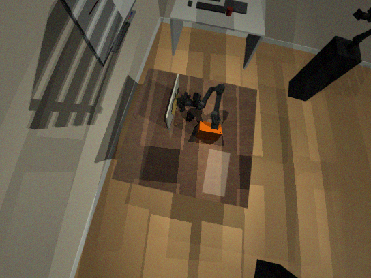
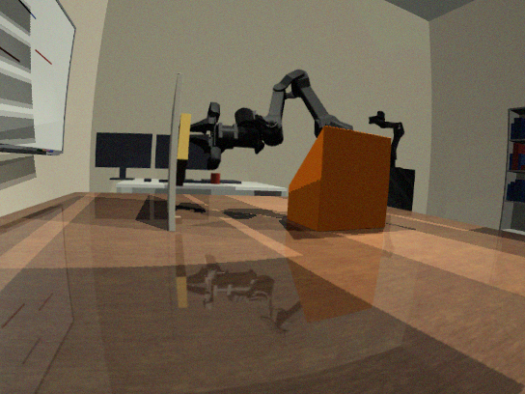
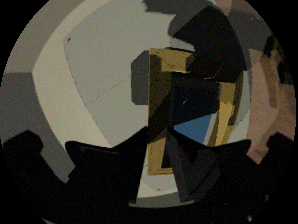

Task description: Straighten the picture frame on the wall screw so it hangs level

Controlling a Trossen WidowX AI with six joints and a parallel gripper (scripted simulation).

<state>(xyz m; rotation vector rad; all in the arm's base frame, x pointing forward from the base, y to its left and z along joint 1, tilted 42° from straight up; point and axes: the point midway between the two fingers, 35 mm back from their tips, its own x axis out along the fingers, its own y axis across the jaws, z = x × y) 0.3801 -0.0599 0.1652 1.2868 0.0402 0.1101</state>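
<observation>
The picture frame lies 50 mm below my gripper tip, 20 mm to the left of it and 10 mm ahead of it. Also, from my gripper tip: wall panel (60 mm below, 20 mm ahead).
</observation>
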